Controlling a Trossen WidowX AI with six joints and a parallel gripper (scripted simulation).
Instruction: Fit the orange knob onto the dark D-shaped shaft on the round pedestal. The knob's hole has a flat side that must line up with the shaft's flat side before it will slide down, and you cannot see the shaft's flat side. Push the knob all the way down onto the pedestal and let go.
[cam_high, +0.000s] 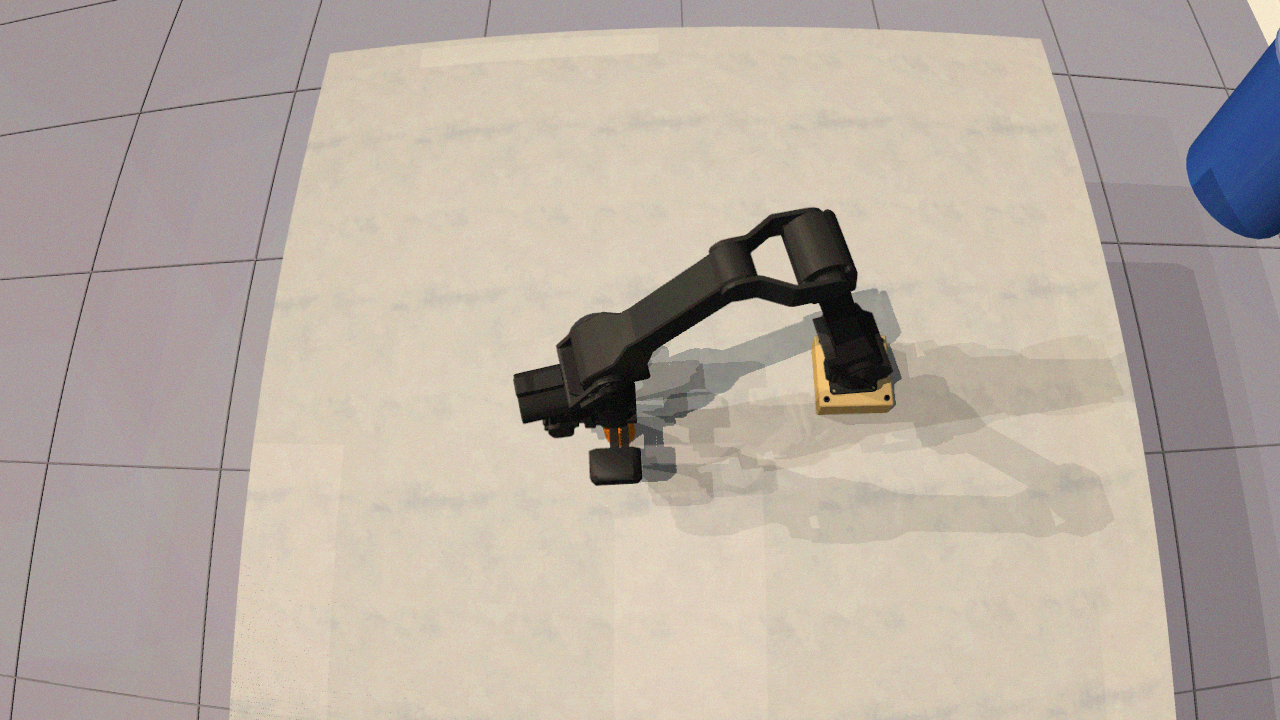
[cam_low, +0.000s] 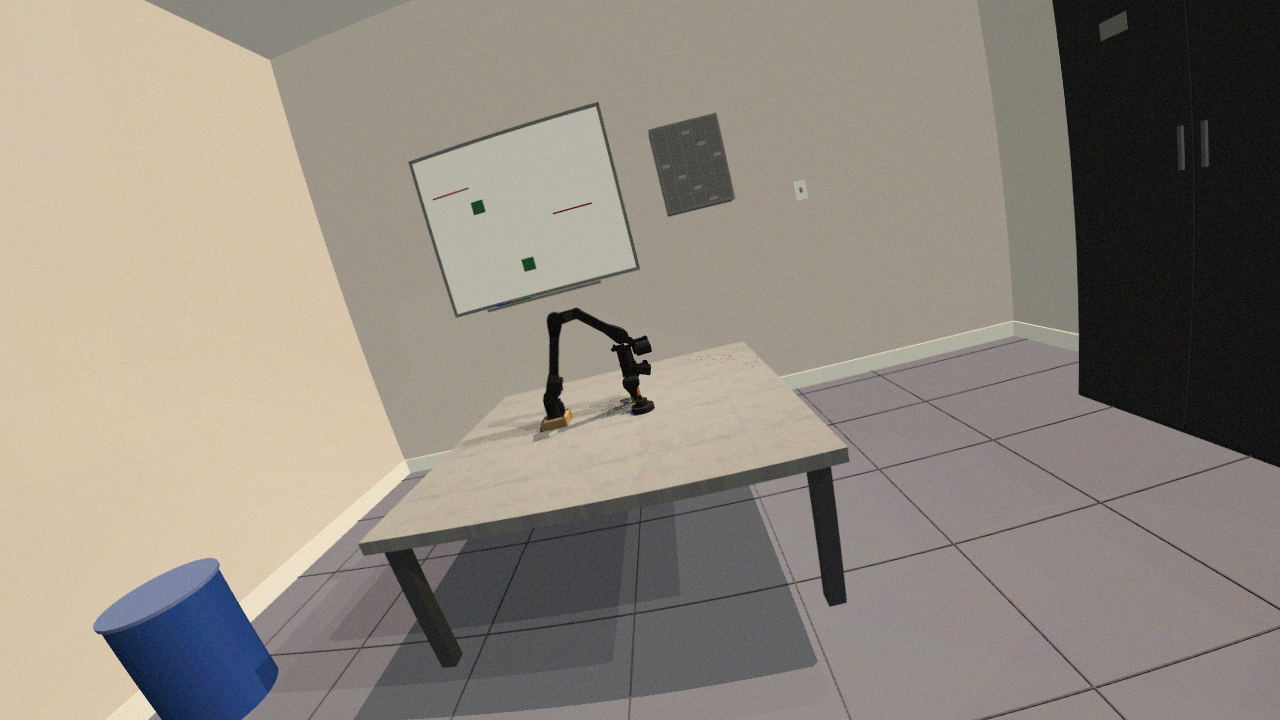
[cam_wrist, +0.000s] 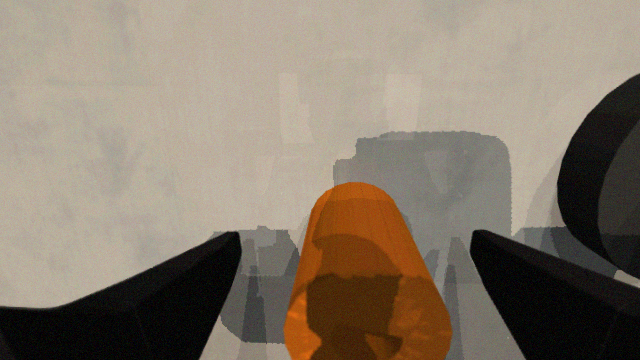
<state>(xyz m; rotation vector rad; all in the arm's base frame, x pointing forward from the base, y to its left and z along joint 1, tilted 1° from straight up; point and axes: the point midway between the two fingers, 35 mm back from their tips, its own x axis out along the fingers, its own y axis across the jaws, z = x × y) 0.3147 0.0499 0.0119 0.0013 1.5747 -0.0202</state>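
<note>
The dark round pedestal lies 130 mm to the right of my gripper tip, 20 mm ahead of it and 10 mm above it. Round my gripper tip: orange knob: 10 mm above.
</note>
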